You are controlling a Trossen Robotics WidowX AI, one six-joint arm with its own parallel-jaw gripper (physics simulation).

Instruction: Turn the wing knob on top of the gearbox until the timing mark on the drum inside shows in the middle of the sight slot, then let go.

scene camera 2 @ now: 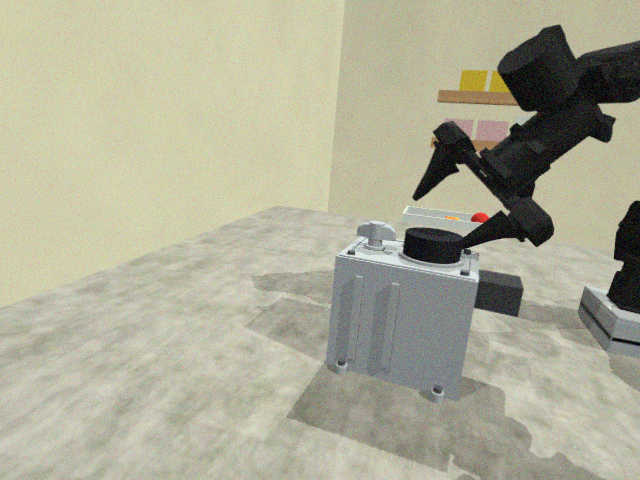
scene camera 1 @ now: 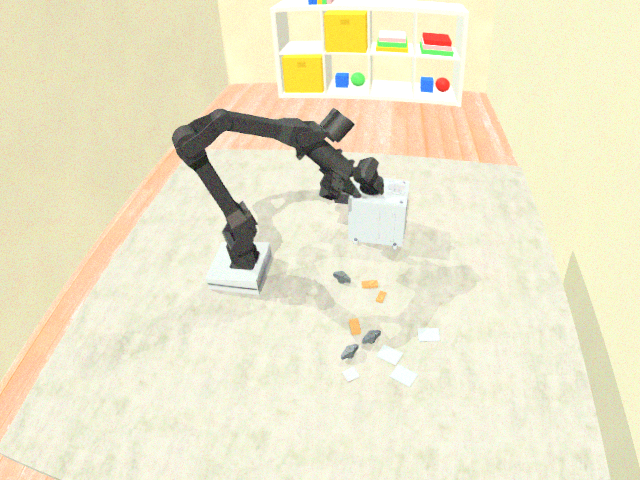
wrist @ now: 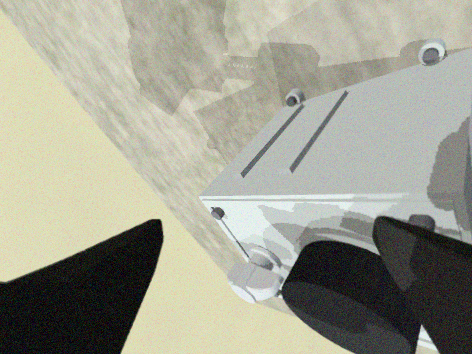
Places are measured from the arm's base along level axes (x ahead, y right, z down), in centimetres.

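Pixels of known places: gripper, fingertip midpoint: (scene camera 2: 432,223) (scene camera 1: 371,195) (wrist: 267,228); arm's base at its link origin: (scene camera 2: 638,308) (scene camera 1: 244,260).
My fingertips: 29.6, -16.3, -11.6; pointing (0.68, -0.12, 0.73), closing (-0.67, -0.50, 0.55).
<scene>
For each thing: its top centre in the pictures, then the offset to it from my fingertips, as dx, dy, dz. "*": a spot on its surface instead. Level surfaces: height alone.
- grey gearbox at its top centre: (wrist: 334,338) (scene camera 2: 435,228) (scene camera 1: 371,178) -0.7, -6.6, -0.8
- wide black round cap at a spot on its surface: (wrist: 345,295) * -2.0, -3.7, -0.1
- dark block at a spot on its surface: (scene camera 2: 499,292) * -8.2, -9.0, +4.6
- mat at its surface level: dz +16.4
The grey gearbox (scene camera 1: 377,222) (scene camera 2: 413,325) (wrist: 380,150) stands upright on the mat. Its pale wing knob (scene camera 2: 376,233) (wrist: 254,281) is on top at the left in scene camera 2, beside a wide black round cap (scene camera 2: 433,244) (wrist: 345,295). My gripper (scene camera 2: 438,222) (wrist: 267,228) is open and empty. In scene camera 2, one fingertip is at the cap's right edge, and the other hangs above the cap. Whether the low finger touches the cap is unclear. Both fingers are apart from the knob. The sight slot and timing mark cannot be made out.
A dark block (scene camera 2: 499,292) sticks out from the gearbox's side. Grey lumps (scene camera 1: 371,336), orange pieces (scene camera 1: 354,326) and pale flat pieces (scene camera 1: 403,375) lie on the mat (scene camera 1: 206,392). A pale tray (scene camera 2: 413,215) with a red ball (scene camera 2: 479,217) is behind the gearbox in scene camera 2.
</scene>
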